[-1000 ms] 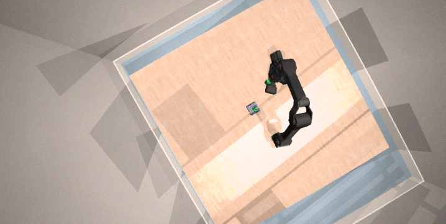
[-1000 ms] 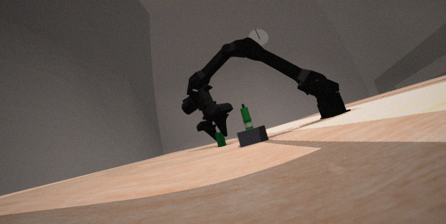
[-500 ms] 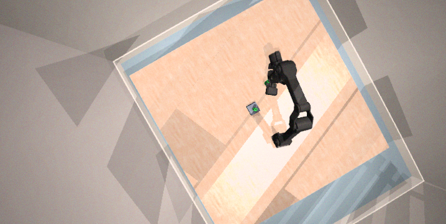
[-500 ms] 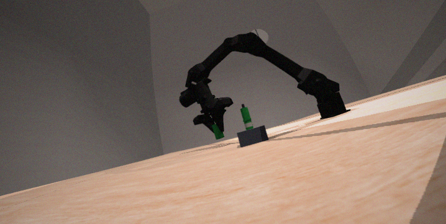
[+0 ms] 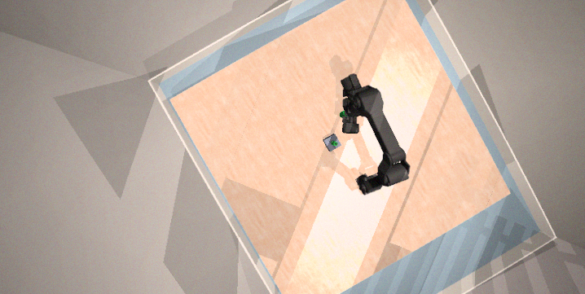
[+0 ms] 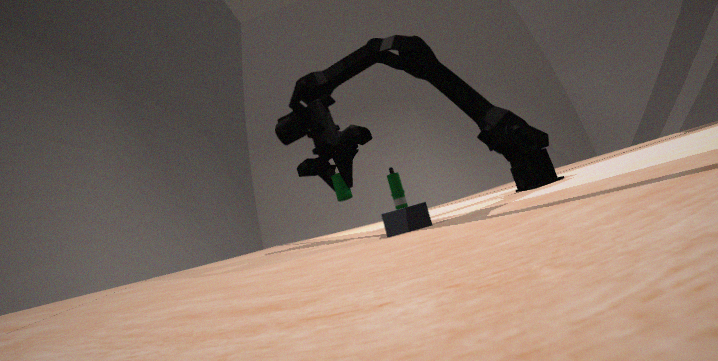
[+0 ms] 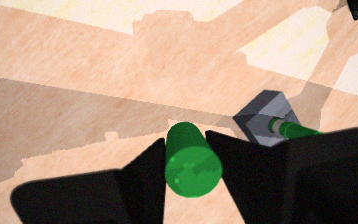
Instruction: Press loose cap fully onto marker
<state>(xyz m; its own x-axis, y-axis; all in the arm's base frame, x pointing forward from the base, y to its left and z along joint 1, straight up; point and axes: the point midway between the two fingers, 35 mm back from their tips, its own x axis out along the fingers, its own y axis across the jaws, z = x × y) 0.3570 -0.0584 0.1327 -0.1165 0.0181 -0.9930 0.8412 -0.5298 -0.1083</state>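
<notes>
The green marker is 10 cm to the left of my gripper tip, 10 cm behind it and 2 cm below it. The rest, counted from my gripper tip: green cap 1 cm above; dark holder block 10 cm to the left, 10 cm behind, 8 cm below.
</notes>
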